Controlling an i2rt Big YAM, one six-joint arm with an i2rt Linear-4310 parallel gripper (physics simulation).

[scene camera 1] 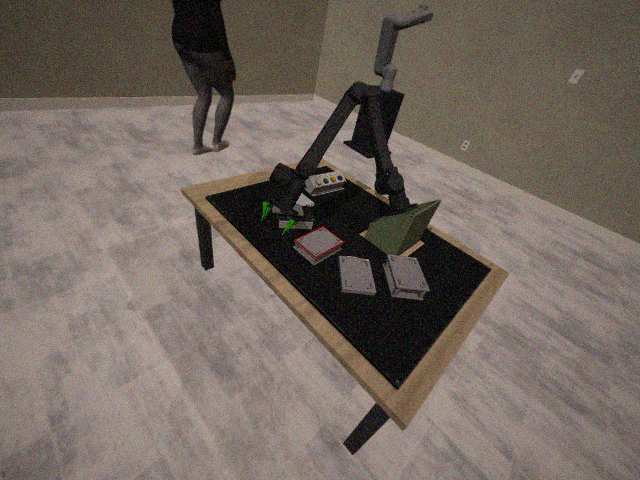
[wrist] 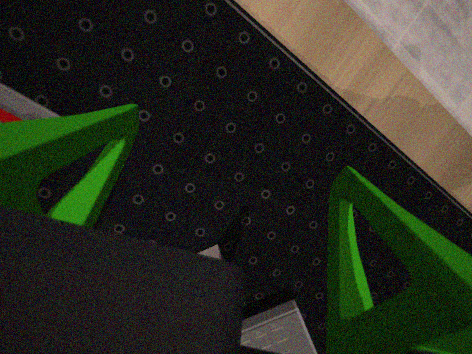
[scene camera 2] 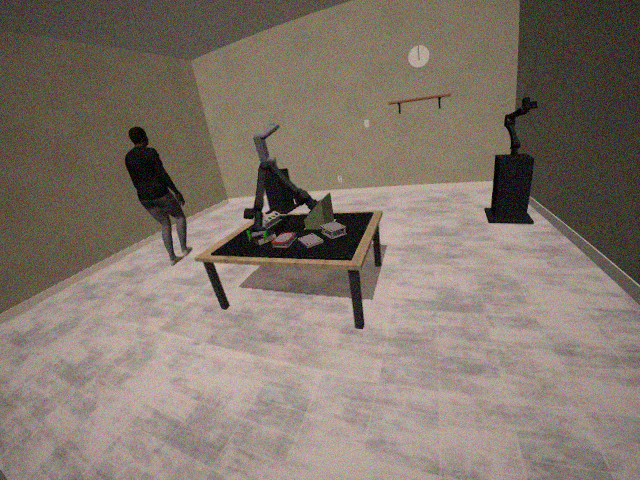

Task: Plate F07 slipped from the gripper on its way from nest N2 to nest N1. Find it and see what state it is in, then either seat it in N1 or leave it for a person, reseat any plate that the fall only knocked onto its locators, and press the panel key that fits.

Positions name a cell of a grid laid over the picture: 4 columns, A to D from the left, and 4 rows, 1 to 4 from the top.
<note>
My gripper (wrist: C2) is open, with nothing in its grasp. Further things: a red-rimmed plate (scene camera 1: C3).
</note>
